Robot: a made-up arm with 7 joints.
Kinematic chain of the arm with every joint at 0, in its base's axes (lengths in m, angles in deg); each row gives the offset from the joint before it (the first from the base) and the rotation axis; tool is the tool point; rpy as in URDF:
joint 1: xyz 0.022 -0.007 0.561 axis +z
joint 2: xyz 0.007 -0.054 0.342 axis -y
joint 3: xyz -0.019 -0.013 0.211 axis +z
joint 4: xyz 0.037 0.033 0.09 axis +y
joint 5: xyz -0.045 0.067 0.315 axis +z
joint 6: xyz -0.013 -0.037 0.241 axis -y
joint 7: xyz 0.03 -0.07 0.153 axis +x
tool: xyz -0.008 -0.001 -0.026 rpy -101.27 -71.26 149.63
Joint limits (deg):
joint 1: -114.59..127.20
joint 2: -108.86..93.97
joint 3: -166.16..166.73
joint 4: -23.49..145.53
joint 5: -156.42..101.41
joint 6: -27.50..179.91
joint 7: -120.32..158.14
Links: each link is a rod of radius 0.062 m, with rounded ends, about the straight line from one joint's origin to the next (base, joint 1, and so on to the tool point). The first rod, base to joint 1, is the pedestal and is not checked.
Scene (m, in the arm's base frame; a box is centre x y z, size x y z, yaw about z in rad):
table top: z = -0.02
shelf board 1: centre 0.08 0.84 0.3 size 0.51 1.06 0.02 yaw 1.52
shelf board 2: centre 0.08 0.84 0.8 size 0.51 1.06 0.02 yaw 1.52
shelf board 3: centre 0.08 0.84 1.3 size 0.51 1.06 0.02 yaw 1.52
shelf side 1: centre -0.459 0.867 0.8 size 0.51 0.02 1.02 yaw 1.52
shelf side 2: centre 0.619 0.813 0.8 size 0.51 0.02 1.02 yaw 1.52
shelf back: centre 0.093 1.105 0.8 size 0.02 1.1 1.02 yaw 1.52
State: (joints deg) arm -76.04 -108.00 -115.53 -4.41 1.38 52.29 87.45
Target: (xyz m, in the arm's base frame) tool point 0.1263 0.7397 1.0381
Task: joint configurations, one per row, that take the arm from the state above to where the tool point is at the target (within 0.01 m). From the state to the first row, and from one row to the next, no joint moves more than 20 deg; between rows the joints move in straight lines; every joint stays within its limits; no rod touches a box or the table.
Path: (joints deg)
1: -80.77 -98.98 -121.86 14.33 9.57 59.24 87.31
2: -85.51 -89.95 -128.19 33.08 17.77 66.19 87.18
3: -90.24 -80.93 -134.52 51.82 25.96 73.13 87.04
4: -94.98 -71.90 -140.85 70.56 34.15 80.08 86.91
5: -99.71 -62.88 -147.17 89.30 42.35 87.03 86.77
6: -104.45 -53.85 -153.50 108.04 50.54 93.98 86.63
7: -109.18 -44.83 -159.83 126.79 58.73 100.93 86.50
8: -113.91 -35.80 -166.16 145.53 66.93 107.87 86.36
9: -114.08 -25.69 -166.16 135.89 57.69 92.20 86.23
10: -114.25 -15.59 -166.16 126.26 48.45 76.52 86.09
11: -114.42 -5.48 -166.16 116.62 39.21 60.84 85.95
12: -114.59 4.62 -166.16 106.99 29.97 45.16 85.82

